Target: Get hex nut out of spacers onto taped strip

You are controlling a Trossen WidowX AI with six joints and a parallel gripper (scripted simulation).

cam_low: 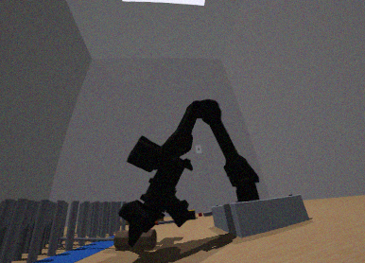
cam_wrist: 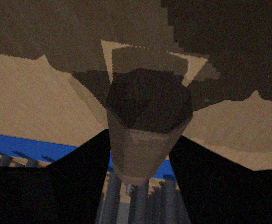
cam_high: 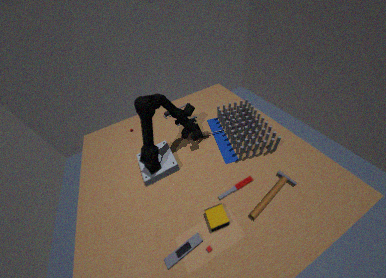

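The hook tool is 10 cm ahead of my gripper tip and 4 cm to the right of it. The rest, counted from my gripper tip: yellow block (25 cm behind, 44 cm to the right, 1 cm above); then red-and-grey screwdriver (9 cm behind, 39 cm to the right, 1 cm below); then blue taped strip (9 cm ahead, 8 cm to the right, 1 cm below).
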